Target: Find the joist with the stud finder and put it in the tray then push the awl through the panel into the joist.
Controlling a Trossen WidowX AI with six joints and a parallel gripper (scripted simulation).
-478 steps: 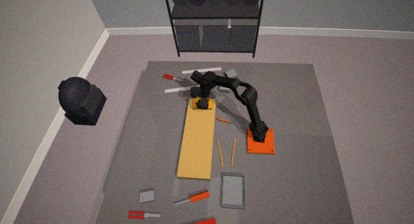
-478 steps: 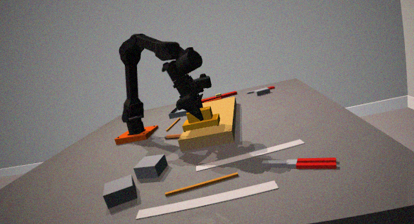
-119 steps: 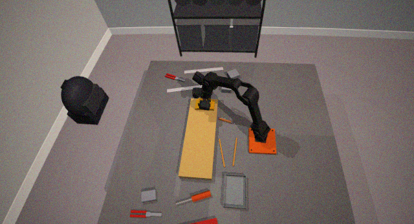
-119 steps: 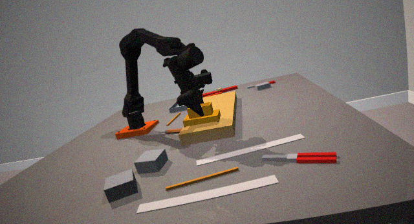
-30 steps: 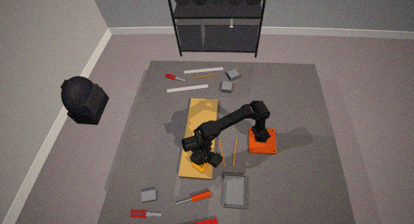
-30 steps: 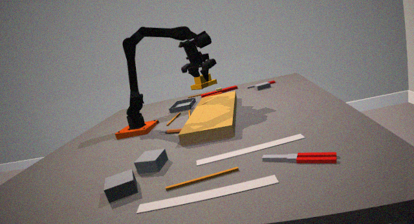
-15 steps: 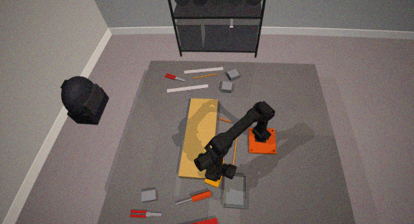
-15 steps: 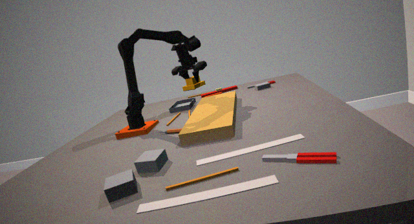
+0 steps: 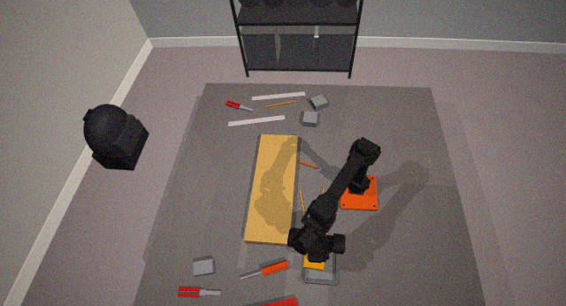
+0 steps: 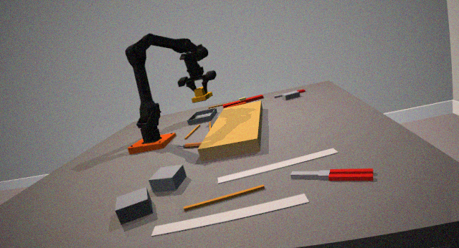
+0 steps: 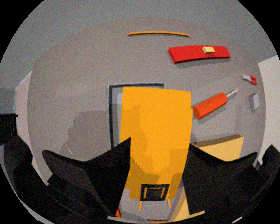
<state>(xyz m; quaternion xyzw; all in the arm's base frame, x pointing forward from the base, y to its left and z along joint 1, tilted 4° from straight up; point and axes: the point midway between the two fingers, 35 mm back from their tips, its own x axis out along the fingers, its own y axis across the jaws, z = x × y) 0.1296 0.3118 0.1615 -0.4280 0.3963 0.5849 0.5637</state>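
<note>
Right now my gripper tip is 40 mm to the left of the indicator window and 30 mm below it. Also, from my gripper tip: grey tray (30 mm behind, 110 mm below); awl (60 mm ahead, 410 mm to the right, 120 mm below); stud finder (20 mm to the right, 20 mm above).
</note>
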